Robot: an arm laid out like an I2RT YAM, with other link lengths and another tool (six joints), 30 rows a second.
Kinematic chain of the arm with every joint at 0, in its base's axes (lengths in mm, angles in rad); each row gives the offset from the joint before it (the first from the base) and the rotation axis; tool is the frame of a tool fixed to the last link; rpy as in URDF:
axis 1: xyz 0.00 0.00 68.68 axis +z
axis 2: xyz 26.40 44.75 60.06 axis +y
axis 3: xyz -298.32 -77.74 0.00 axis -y
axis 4: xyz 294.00 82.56 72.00 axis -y
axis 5: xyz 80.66 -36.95 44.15 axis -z
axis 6: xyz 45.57 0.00 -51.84 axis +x
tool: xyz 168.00 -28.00 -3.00 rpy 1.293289 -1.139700 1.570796
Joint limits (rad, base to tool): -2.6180..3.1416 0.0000..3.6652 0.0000..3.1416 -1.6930..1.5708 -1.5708..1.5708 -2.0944..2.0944
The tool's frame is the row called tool.
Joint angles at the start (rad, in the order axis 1, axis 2, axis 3, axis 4, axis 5, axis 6): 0.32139 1.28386 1.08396 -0.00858 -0.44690 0.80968
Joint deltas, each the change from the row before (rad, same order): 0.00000 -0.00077 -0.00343 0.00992 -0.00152 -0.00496; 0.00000 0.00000 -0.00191 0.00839 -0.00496 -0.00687; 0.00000 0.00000 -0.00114 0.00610 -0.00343 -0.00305; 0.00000 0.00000 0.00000 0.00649 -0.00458 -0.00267; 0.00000 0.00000 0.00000 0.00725 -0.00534 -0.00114; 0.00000 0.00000 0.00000 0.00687 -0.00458 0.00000; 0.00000 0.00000 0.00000 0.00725 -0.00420 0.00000; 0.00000 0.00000 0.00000 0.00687 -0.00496 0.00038; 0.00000 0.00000 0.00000 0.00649 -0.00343 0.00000
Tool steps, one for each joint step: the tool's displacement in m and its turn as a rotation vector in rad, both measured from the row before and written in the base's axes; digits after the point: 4 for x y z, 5 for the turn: 0.0003 0.0003 0.0012 -0.00089 -0.01021 0.00240; 0.0000 0.0009 0.0013 -0.00183 -0.01060 0.00608; 0.0000 0.0007 0.0011 0.00006 -0.00662 0.00389; -0.0001 0.0009 0.0019 0.00100 -0.00775 0.00494; -0.0002 0.0010 0.0020 0.00241 -0.00738 0.00544; -0.0001 0.0009 0.0019 0.00292 -0.00627 0.00451; -0.0001 0.0009 0.0020 0.00295 -0.00666 0.00414; -0.0002 0.0010 0.0019 0.00317 -0.00600 0.00484; 0.0000 0.0007 0.0018 0.00254 -0.00599 0.00339
